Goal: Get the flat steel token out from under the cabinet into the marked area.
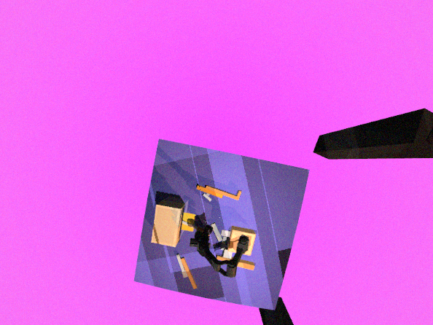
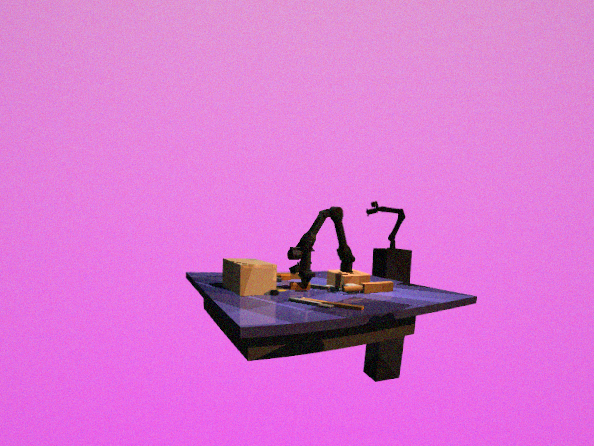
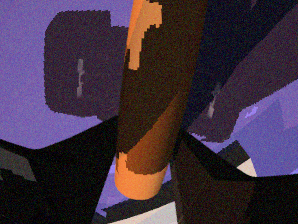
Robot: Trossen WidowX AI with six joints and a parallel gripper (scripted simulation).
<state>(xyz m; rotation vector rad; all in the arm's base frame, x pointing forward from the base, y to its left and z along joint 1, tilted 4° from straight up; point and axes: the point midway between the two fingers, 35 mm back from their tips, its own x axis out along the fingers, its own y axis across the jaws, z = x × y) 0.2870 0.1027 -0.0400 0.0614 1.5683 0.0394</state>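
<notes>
My gripper tip is 80 mm past the grey bar and 40 mm to the left of it. The rest, counted from my gripper tip: small white piece: 280 mm to the right, 100 mm ahead; orange block: 300 mm behind, 140 mm to the left, 20 mm above; orange bar: 340 mm to the right, 100 mm ahead, 10 mm above.
</notes>
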